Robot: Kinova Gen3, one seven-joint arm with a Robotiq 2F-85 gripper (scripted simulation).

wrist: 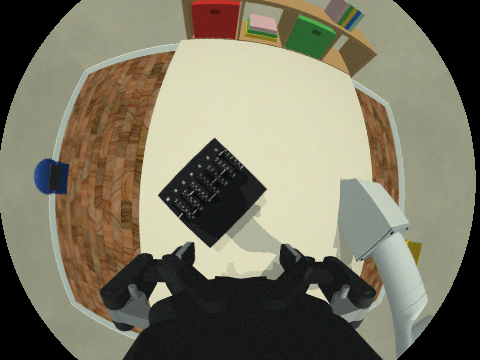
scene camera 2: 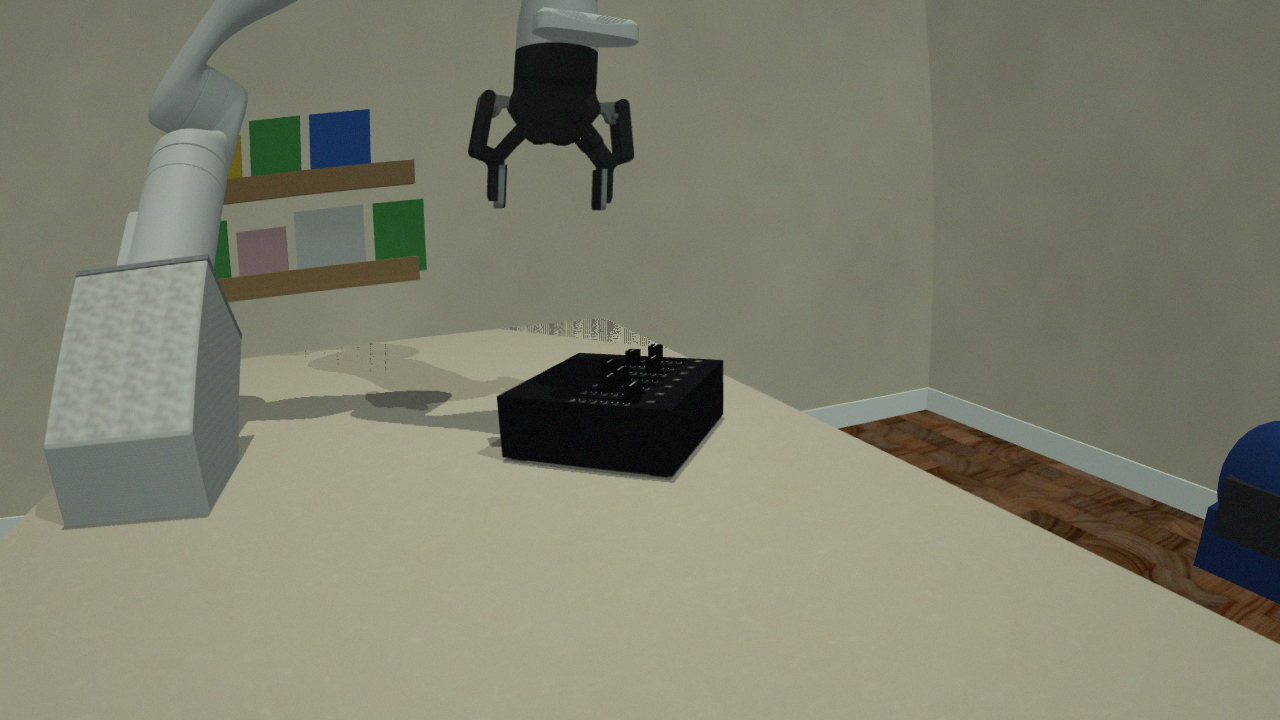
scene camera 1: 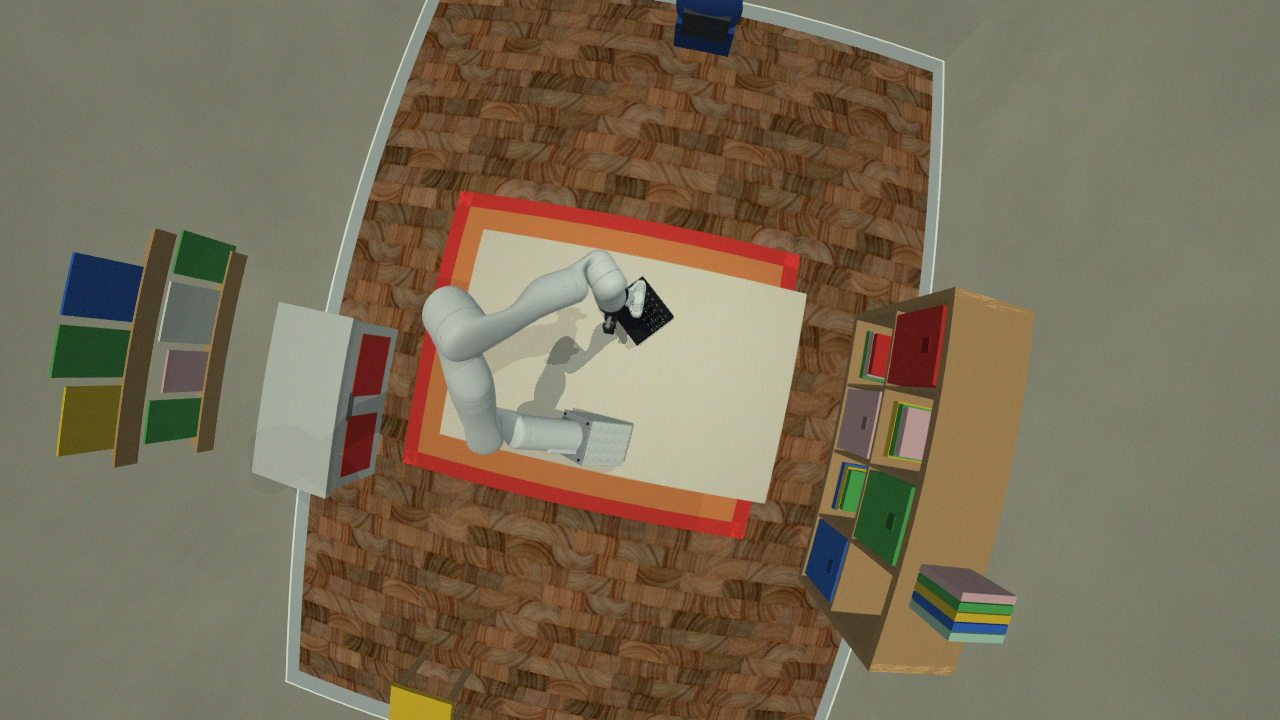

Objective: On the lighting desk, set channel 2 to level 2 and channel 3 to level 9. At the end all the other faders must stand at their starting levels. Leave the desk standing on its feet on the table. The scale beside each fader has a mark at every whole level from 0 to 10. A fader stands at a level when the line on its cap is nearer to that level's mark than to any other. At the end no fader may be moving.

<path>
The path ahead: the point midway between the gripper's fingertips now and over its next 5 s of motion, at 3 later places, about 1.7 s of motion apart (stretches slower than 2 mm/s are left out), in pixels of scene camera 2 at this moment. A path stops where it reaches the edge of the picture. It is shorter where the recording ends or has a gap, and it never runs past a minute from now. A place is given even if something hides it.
My gripper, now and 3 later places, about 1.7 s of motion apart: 549,208; 633,233; 751,298; 737,303
</path>
